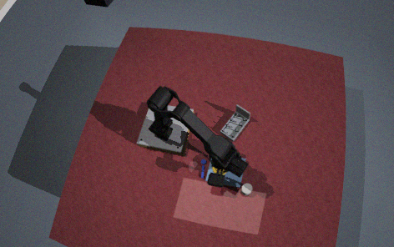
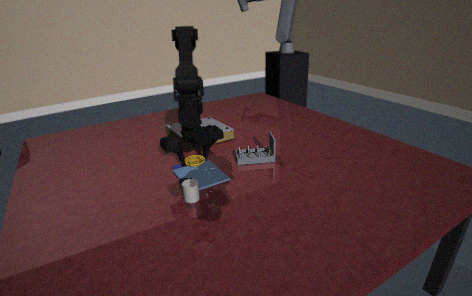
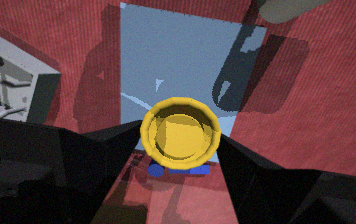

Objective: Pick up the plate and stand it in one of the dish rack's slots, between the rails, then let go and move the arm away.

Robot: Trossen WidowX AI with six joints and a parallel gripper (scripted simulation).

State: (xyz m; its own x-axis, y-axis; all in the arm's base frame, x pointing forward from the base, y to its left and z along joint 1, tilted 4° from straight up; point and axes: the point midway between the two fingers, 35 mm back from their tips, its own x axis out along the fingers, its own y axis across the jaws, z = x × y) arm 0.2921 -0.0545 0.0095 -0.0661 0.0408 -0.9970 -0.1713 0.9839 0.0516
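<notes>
Right now my gripper tip is 20 mm short of the blue mat, 10 mm to the right of it and 30 mm above it. From my gripper tip the other things lie so: blue spoon 70 mm behind, 10 mm to the right, 30 mm below; white cup 140 mm ahead, 40 mm to the right, 10 mm below; yellow plate 10 mm above.
</notes>
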